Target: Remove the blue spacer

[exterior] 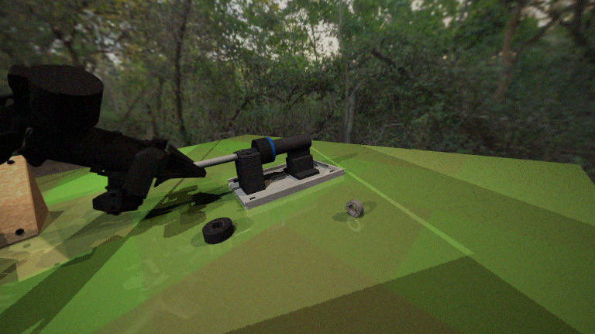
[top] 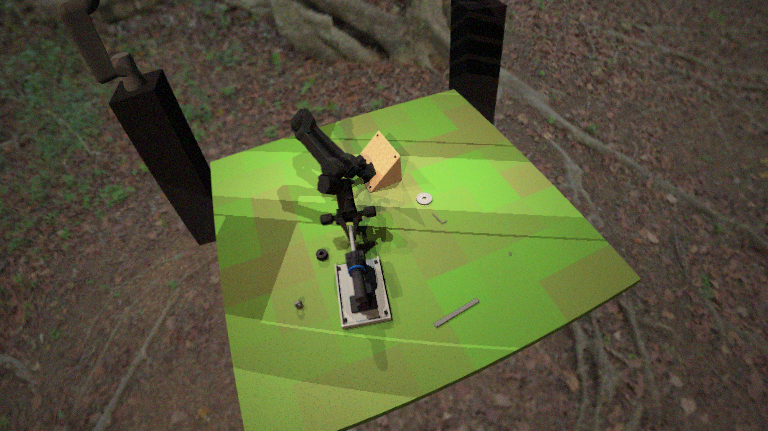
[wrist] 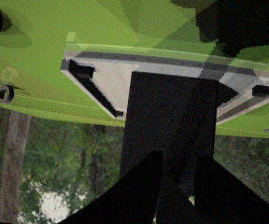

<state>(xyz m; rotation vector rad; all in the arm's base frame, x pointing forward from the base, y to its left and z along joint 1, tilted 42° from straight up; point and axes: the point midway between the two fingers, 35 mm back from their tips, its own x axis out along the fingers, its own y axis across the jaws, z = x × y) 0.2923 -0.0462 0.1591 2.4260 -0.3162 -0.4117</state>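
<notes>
The grey shaft lies 50 mm ahead of my gripper tip, 20 mm above it and 10 mm to the right of it. Round my gripper tip: black ring 110 mm to the right, 50 mm below, 20 mm behind; blue spacer 130 mm ahead, 20 mm to the right, 20 mm above.
</notes>
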